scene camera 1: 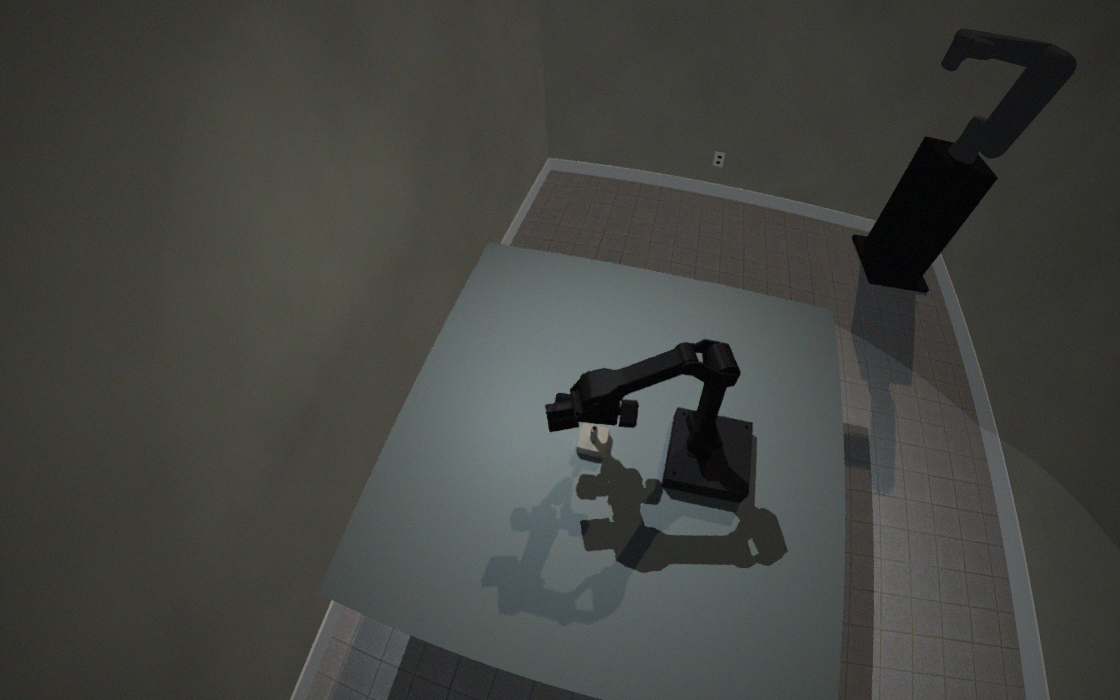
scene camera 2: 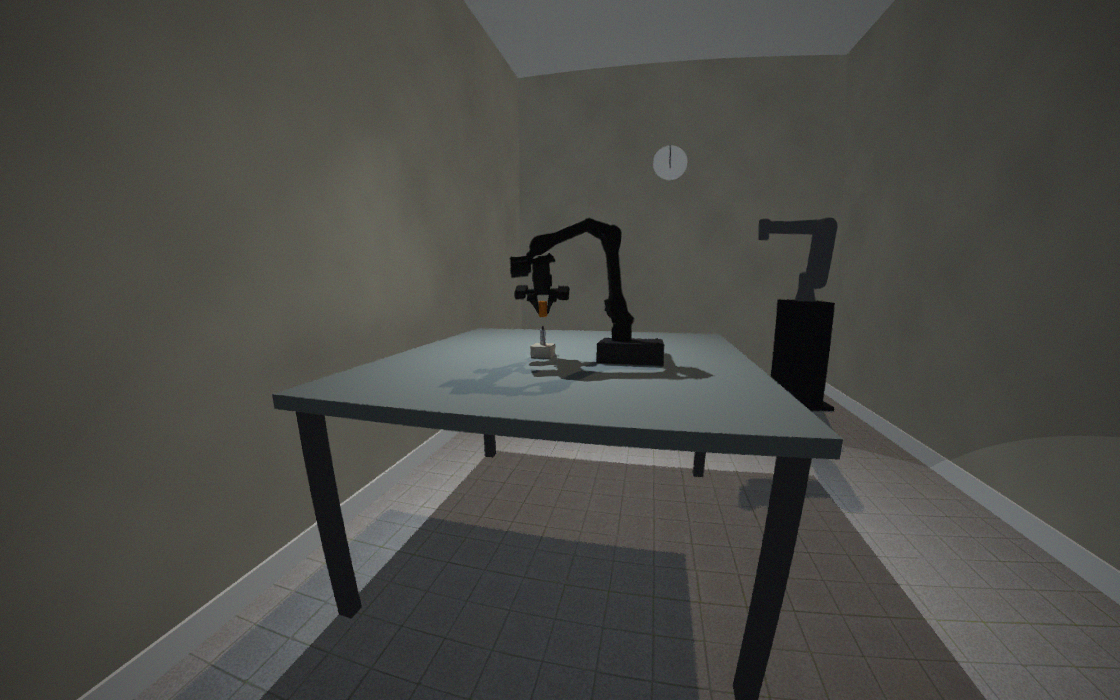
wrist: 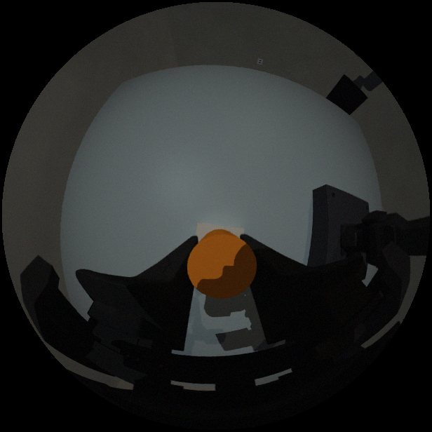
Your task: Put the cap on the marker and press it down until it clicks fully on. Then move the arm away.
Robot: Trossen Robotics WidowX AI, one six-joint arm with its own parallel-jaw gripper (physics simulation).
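Frame: origin at the arm's base, x ahead, y left, z up, level; metres.
Seen in the pictures: gripper, fingertip midpoint: [scene camera 2: 543, 313]; arm's base, origin of the base link: [scene camera 1: 700, 446] [scene camera 2: 622, 340].
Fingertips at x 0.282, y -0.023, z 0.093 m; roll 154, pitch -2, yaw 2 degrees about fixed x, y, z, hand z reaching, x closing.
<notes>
Pixels of each thing's top centre, then the offset from my fingertips to it. Level surfaces: height alone.
- orange cap, middle of its top: [scene camera 2: 542, 301] dz +0.043, dx -0.001, dy +0.007 m
- marker, middle of its top: [scene camera 1: 594, 426] [scene camera 2: 542, 325] dz -0.043, dx -0.001, dy +0.023 m
- small cream block, middle of its top: [scene camera 1: 593, 437] [scene camera 2: 543, 344] dz -0.112, dx -0.001, dy +0.023 m
- table, its level: dz -0.153 m
The orange cap [scene camera 2: 542, 307] [wrist: 220, 265] is held upright between the two black fingers of my gripper [scene camera 2: 542, 310] [wrist: 218, 240], which is shut on it. The marker [scene camera 1: 594, 434] [scene camera 2: 542, 335] stands upright, tip up, in a small cream block [scene camera 1: 589, 451] [scene camera 2: 541, 351] on the table. In the scene camera 2 view the cap is above the marker tip, with a small gap between them. In the wrist view the cap hides the marker, and part of the cream block [wrist: 206, 229] shows behind the cap. The cap is hidden by the arm in the scene camera 1 view.
The arm's black base [scene camera 1: 710, 454] [scene camera 2: 630, 351] [wrist: 340, 220] stands on the table [scene camera 1: 462, 396] [scene camera 2: 412, 387] to the right of the block. A second dark arm on a black pedestal [scene camera 1: 929, 214] [scene camera 2: 802, 354] stands on the floor beyond the table.
</notes>
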